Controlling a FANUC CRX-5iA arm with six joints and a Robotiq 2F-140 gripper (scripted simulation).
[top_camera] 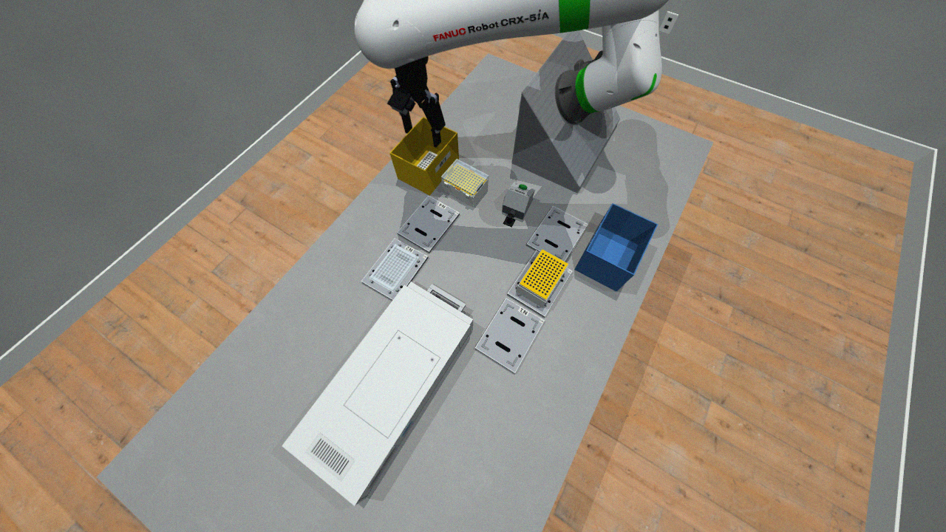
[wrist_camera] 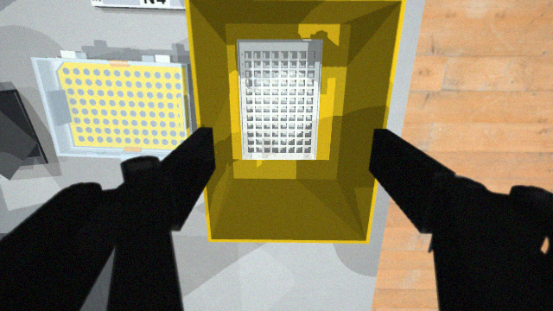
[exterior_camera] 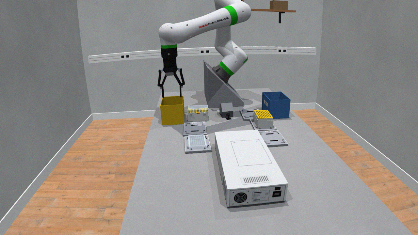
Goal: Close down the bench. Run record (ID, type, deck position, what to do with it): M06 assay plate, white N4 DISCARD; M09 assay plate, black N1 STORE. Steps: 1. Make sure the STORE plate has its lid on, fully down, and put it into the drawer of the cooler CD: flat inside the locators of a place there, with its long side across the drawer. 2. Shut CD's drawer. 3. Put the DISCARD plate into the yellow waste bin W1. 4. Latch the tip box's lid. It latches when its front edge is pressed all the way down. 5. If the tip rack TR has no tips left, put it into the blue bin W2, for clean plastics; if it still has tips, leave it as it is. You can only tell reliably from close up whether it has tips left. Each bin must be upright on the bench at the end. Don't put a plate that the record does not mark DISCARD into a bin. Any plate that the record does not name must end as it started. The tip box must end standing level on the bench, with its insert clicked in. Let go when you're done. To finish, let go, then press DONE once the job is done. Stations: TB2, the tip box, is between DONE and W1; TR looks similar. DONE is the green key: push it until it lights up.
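The tip rack TR is 50 cm to the left of my hand, 18 cm ahead of it and 11 cm below it. The rest, counted from my hand: white assay plate: 15 cm below, 1 cm to the left, 1 cm ahead; tip box lid: 15 cm to the left, 11 cm below, 1 cm ahead; yellow bin W1: 13 cm below.
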